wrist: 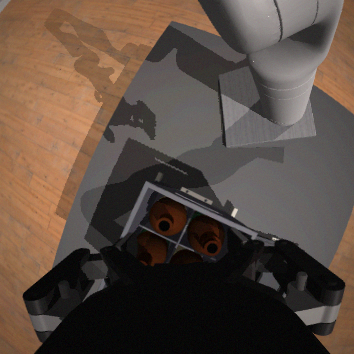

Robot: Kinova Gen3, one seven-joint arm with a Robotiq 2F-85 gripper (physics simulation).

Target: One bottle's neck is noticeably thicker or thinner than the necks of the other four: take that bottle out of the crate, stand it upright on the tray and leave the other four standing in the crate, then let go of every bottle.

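Seen in the pictures: gripper, fingertip midpoint: (181, 240); arm's base, origin of the base link: (283, 105).
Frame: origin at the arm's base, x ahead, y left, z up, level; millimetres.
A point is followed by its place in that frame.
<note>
The grey crate (135, 208) {z 81, x 286, y -219 mm} stands low in the middle of the wrist view, with thin dividers inside. Several brown bottles stand in it. One bottle (168, 216) {z 52, x 288, y -170 mm} is in the upper left compartment and another bottle (205, 235) {z 52, x 300, y -103 mm} is to its right; both show dark round mouths. A third bottle (151, 247) {z 29, x 359, y -182 mm} and a fourth bottle (186, 258) {z 18, x 364, y -113 mm} are partly hidden by the gripper body. I cannot tell which neck differs. My gripper (181, 240) {z 167, x 280, y -150 mm} is open and empty, its fingers spread either side over the crate. The tray does not show.
The arm's own base (285, 100) {z 111, x 70, y -57 mm} stands on a square plate (240, 125) {z -57, x 57, y -72 mm} at the upper right. The grey table (300, 185) {z -94, x 140, y 155 mm} extends around the crate, with shadows across it. Wooden floor (45, 150) lies beyond the table's left edge.
</note>
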